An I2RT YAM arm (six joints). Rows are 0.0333 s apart.
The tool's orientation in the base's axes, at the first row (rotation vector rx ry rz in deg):
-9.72, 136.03, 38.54
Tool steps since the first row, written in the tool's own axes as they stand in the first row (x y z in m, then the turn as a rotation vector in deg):
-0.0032, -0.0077, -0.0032, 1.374, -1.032, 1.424
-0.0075, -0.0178, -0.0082, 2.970, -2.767, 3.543
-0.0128, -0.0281, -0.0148, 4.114, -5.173, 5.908
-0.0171, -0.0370, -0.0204, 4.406, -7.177, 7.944
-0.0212, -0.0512, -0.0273, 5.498, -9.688, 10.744
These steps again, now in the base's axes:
0.0029, -0.0084, 0.0008, 0.028, -0.093, -2.230
0.0063, -0.0199, 0.0025, 0.474, -0.426, -5.350
0.0097, -0.0323, 0.0058, 1.601, -1.233, -8.632
0.0124, -0.0430, 0.0084, 3.091, -1.906, -10.993
0.0158, -0.0590, 0.0095, 4.533, -2.585, -14.570

